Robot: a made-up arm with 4 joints.
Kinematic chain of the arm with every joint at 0, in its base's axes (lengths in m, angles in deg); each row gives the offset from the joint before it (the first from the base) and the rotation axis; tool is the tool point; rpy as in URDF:
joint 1: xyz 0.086 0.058 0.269 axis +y
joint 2: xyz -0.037 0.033 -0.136 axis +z
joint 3: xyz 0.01 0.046 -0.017 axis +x
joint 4: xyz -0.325 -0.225 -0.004 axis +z
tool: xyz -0.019 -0.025 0.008 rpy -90 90 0
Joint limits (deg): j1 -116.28..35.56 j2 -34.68..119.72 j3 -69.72..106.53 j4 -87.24..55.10
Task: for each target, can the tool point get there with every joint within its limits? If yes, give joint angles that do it. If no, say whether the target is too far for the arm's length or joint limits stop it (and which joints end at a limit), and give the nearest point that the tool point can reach.
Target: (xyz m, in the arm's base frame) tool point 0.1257 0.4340 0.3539
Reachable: no: joint limits stop it (at a limit: joint 1, joint 2, joint 3, joint 4) | nearest point -0.1154 0.2330 0.5205 | short by 0.355 m
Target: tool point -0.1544 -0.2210 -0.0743
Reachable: yes | joints 21.71 82.55 84.72 33.38
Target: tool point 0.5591 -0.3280 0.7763
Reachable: no: too far | nearest point 0.3901 -0.2000 0.5577 | short by 0.305 m
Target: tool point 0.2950 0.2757 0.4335
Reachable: no: joint limits stop it (at a limit: joint 1, joint 2, joint 3, joint 4) | nearest point 0.5420 0.3591 0.2456 | short by 0.321 m
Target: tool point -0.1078 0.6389 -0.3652
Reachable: no: too far | nearest point -0.0495 0.3759 -0.1746 | short by 0.330 m
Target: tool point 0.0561 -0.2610 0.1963
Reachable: yes | joints -86.48 71.27 -54.23 -67.65
